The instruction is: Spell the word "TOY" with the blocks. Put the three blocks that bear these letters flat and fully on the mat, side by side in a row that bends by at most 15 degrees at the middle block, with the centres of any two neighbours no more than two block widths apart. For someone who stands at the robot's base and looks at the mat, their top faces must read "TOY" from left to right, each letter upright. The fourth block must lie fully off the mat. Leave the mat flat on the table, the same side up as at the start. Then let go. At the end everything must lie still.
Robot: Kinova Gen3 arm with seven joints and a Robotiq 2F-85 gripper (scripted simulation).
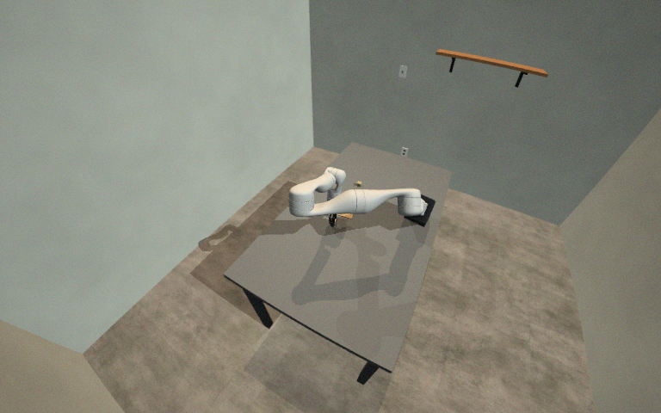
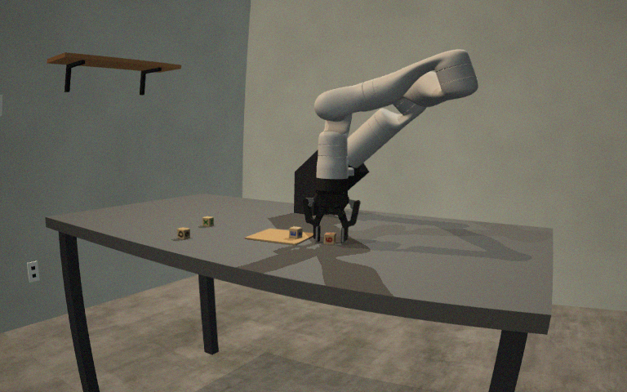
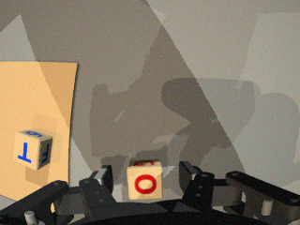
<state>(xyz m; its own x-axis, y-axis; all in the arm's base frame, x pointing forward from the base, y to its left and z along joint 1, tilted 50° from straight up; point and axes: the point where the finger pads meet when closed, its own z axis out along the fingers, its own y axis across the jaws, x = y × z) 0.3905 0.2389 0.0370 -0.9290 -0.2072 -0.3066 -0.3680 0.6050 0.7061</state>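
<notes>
Right now my hand is 10 mm above the block. Round my hand: tan mat (20 mm ahead, 140 mm to the right, 20 mm below).
</notes>
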